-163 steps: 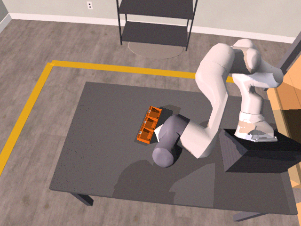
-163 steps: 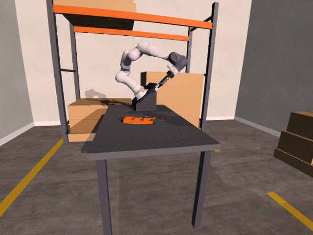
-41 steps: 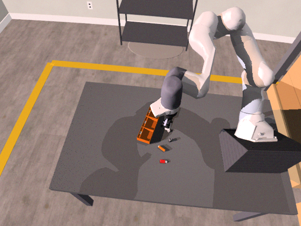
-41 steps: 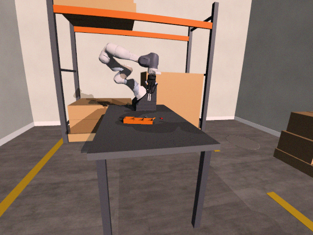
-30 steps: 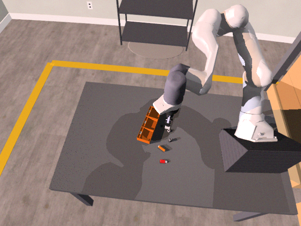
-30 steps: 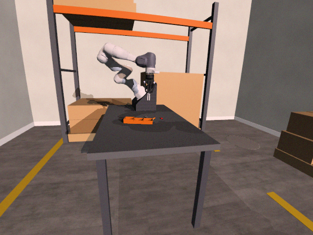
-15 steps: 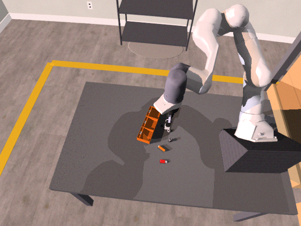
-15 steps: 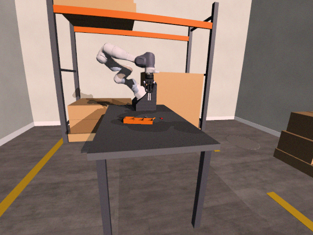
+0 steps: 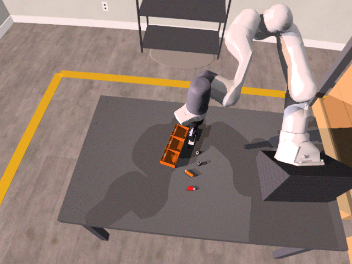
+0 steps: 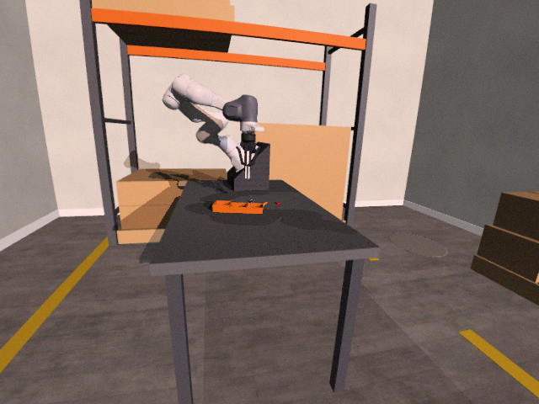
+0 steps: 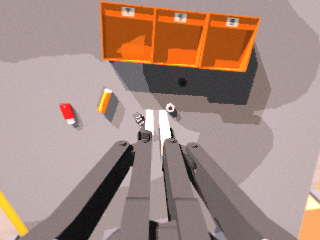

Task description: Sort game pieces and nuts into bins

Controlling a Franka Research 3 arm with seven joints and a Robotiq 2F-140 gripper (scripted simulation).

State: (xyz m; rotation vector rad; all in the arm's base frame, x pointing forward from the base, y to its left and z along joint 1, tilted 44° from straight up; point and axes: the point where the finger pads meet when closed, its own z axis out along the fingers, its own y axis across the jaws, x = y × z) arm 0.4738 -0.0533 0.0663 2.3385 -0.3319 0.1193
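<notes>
The orange bin tray is 80 mm ahead of my hand, 60 mm to the right of it and 170 mm below it. Round my hand: grey nut: 50 mm behind, 30 mm to the right, 180 mm below; then black die: 60 mm behind, 40 mm to the left, 180 mm below; then dark nut: 60 mm to the right, 180 mm below.
</notes>
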